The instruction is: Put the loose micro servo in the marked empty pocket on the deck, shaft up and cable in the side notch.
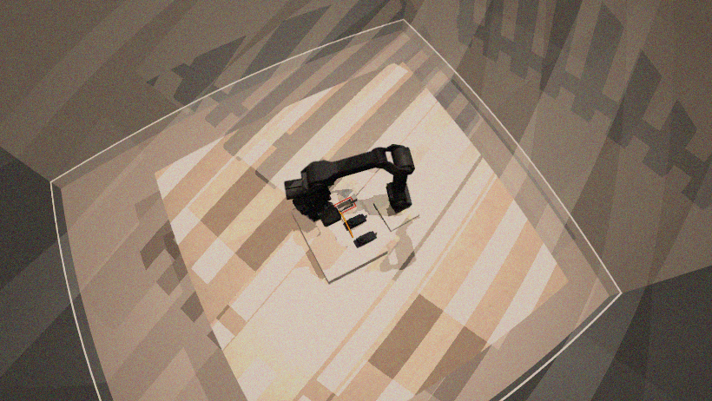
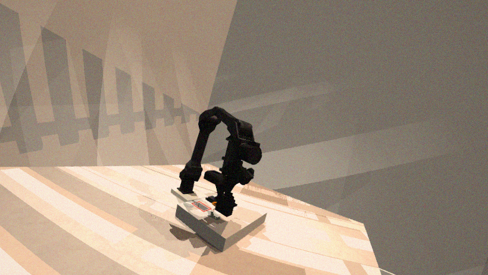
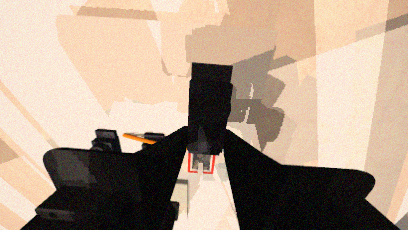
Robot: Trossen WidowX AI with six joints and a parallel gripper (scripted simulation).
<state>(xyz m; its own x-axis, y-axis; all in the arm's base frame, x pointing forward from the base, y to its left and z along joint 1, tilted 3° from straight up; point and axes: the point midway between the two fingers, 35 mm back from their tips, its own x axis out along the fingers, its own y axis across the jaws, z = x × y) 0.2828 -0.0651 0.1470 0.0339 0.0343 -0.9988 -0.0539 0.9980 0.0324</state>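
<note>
Right now my gripper tip is 100 mm above the deck, 80 mm to the right of it and 10 mm short of it.
</note>
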